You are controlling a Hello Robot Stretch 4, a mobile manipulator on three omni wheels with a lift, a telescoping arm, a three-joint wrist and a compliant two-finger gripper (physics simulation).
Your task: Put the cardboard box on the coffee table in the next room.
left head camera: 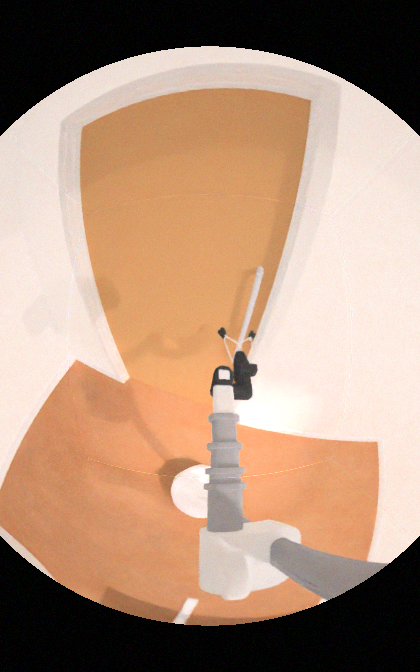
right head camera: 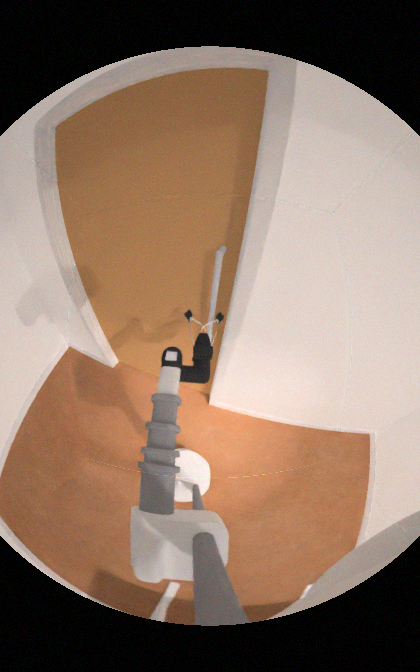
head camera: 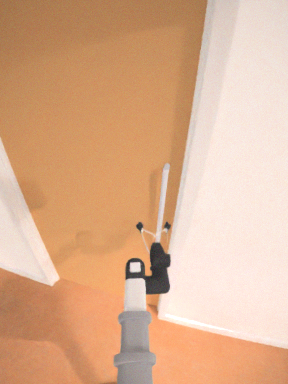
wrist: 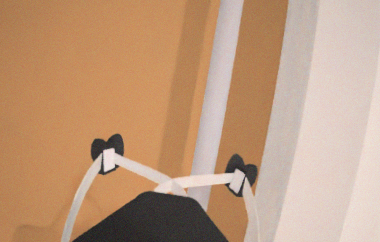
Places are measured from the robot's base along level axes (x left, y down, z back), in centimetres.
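Pixels of known places: gripper, fingertip midpoint: (head camera: 153, 222) (wrist: 175, 158).
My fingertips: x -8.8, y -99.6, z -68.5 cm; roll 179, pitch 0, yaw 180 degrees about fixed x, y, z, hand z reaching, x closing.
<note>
Behind a point stands the place of what it marks.
The cardboard box and the coffee table do not show in any view. My gripper (head camera: 154, 226) @[x -8.8, y -99.6, z -68.5 cm] (left head camera: 237, 333) (right head camera: 204, 316) (wrist: 175, 158) @[x -8.8, y -99.6, z -68.5 cm] is open, its two black fingertips spread apart with nothing held between them. It points at a closed-looking orange door panel (head camera: 100, 125) @[x 15.5, y -142.2, z -82.3 cm] (left head camera: 190, 200) (right head camera: 150, 200) (wrist: 100, 75) @[x 5.0, y -108.0, z -79.4 cm]. A long pale bar handle (head camera: 163, 200) @[x -12.2, y -114.0, z -67.0 cm] (left head camera: 251, 305) (right head camera: 216, 285) (wrist: 218, 90) @[x -11.9, y -107.5, z -66.9 cm] runs along the panel near its right edge. In the wrist view the bar passes behind the fingers, nearer the right fingertip. The bar's lower end is hidden behind the gripper.
A white door frame (head camera: 205, 100) @[x -20.6, y -153.1, z -62.6 cm] (left head camera: 320, 150) (right head camera: 272, 150) (wrist: 295, 100) @[x -19.1, y -107.7, z -64.7 cm] borders the panel, close to the gripper's right side. A white wall (head camera: 250, 175) @[x -40.9, y -130.8, z -58.3 cm] continues to the right. A white round thing (left head camera: 187, 492) (right head camera: 195, 475) is low beneath my arm, over the orange-brown floor (left head camera: 100, 450) (right head camera: 300, 475).
</note>
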